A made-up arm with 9 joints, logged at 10 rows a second.
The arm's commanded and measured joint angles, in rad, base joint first. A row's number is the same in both.
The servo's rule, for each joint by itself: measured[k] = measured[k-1] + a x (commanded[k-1-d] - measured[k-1]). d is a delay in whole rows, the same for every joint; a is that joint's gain. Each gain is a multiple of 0.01, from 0.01 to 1. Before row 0 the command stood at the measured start. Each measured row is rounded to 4 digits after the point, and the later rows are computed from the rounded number. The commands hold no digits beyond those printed.
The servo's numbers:
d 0
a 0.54 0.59 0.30 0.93 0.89 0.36 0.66 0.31 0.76
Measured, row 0:
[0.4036, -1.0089, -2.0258, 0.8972, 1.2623, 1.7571, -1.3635, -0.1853, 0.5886]
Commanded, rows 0 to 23:
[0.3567, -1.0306, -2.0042, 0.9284, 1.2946, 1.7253, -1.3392, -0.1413, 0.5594]
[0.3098, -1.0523, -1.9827, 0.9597, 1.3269, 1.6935, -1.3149, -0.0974, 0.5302]
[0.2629, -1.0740, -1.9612, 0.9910, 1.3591, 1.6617, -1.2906, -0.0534, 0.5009]
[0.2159, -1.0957, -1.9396, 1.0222, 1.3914, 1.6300, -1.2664, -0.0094, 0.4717]
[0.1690, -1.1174, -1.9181, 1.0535, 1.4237, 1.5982, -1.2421, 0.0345, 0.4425]
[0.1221, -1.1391, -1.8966, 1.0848, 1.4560, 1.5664, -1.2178, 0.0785, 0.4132]
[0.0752, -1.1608, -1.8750, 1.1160, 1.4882, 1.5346, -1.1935, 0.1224, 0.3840]
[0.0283, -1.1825, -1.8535, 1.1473, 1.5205, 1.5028, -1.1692, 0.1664, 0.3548]
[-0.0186, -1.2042, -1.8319, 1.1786, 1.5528, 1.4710, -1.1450, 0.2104, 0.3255]
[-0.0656, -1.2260, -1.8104, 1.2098, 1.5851, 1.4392, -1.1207, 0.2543, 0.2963]
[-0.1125, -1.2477, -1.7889, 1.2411, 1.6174, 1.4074, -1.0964, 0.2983, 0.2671]
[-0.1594, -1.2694, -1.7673, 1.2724, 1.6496, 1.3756, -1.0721, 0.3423, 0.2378]
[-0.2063, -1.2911, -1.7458, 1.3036, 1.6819, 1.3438, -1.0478, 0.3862, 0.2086]
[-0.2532, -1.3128, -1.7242, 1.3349, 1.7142, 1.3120, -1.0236, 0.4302, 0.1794]
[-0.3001, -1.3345, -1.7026, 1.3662, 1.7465, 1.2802, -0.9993, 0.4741, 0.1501]
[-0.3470, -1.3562, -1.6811, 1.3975, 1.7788, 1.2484, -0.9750, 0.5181, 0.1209]
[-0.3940, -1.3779, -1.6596, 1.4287, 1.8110, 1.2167, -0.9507, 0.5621, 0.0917]
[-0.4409, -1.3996, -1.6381, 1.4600, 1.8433, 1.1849, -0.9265, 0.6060, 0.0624]
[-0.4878, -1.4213, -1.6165, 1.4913, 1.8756, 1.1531, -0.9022, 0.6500, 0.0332]
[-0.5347, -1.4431, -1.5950, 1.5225, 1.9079, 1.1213, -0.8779, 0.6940, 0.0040]
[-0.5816, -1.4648, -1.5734, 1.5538, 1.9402, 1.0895, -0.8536, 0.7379, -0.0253]
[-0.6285, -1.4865, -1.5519, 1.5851, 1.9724, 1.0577, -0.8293, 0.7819, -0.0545]
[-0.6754, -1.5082, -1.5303, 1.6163, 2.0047, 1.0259, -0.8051, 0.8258, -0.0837]
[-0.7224, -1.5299, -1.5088, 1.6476, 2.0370, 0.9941, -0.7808, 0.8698, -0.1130]
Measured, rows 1 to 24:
[0.3783, -1.0217, -2.0193, 0.9262, 1.2910, 1.7457, -1.3475, -0.1717, 0.5664]
[0.3413, -1.0398, -2.0083, 0.9574, 1.3230, 1.7269, -1.3260, -0.1487, 0.5389]
[0.2990, -1.0600, -1.9942, 0.9886, 1.3551, 1.7034, -1.3026, -0.1192, 0.5100]
[0.2541, -1.0811, -1.9778, 1.0198, 1.3874, 1.6770, -1.2787, -0.0852, 0.4809]
[0.2081, -1.1025, -1.9599, 1.0511, 1.4197, 1.6486, -1.2545, -0.0481, 0.4517]
[0.1617, -1.1241, -1.9409, 1.0824, 1.4520, 1.6190, -1.2303, -0.0089, 0.4224]
[0.1150, -1.1458, -1.9211, 1.1136, 1.4842, 1.5886, -1.2060, 0.0318, 0.3932]
[0.0682, -1.1675, -1.9008, 1.1449, 1.5165, 1.5577, -1.1817, 0.0735, 0.3640]
[0.0213, -1.1892, -1.8801, 1.1762, 1.5488, 1.5265, -1.1575, 0.1159, 0.3347]
[-0.0256, -1.2109, -1.8592, 1.2074, 1.5811, 1.4951, -1.1332, 0.1588, 0.3055]
[-0.0725, -1.2326, -1.8381, 1.2387, 1.6134, 1.4635, -1.1089, 0.2020, 0.2763]
[-0.1194, -1.2543, -1.8169, 1.2700, 1.6456, 1.4319, -1.0846, 0.2455, 0.2470]
[-0.1663, -1.2760, -1.7956, 1.3012, 1.6779, 1.4002, -1.0603, 0.2891, 0.2178]
[-0.2132, -1.2977, -1.7742, 1.3325, 1.7102, 1.3684, -1.0361, 0.3328, 0.1886]
[-0.2601, -1.3194, -1.7527, 1.3638, 1.7425, 1.3366, -1.0118, 0.3766, 0.1593]
[-0.3070, -1.3411, -1.7312, 1.3951, 1.7748, 1.3048, -0.9875, 0.4205, 0.1301]
[-0.3540, -1.3628, -1.7097, 1.4263, 1.8070, 1.2731, -0.9632, 0.4644, 0.1009]
[-0.4009, -1.3845, -1.6882, 1.4576, 1.8393, 1.2413, -0.9390, 0.5083, 0.0716]
[-0.4478, -1.4062, -1.6667, 1.4889, 1.8716, 1.2095, -0.9147, 0.5522, 0.0424]
[-0.4947, -1.4280, -1.6452, 1.5201, 1.9039, 1.1777, -0.8904, 0.5962, 0.0132]
[-0.5416, -1.4497, -1.6237, 1.5514, 1.9362, 1.1459, -0.8661, 0.6401, -0.0161]
[-0.5885, -1.4714, -1.6022, 1.5827, 1.9684, 1.1141, -0.8418, 0.6841, -0.0453]
[-0.6354, -1.4931, -1.5806, 1.6139, 2.0007, 1.0823, -0.8176, 0.7280, -0.0745]
[-0.6824, -1.5148, -1.5591, 1.6452, 2.0330, 1.0505, -0.7933, 0.7720, -0.1038]

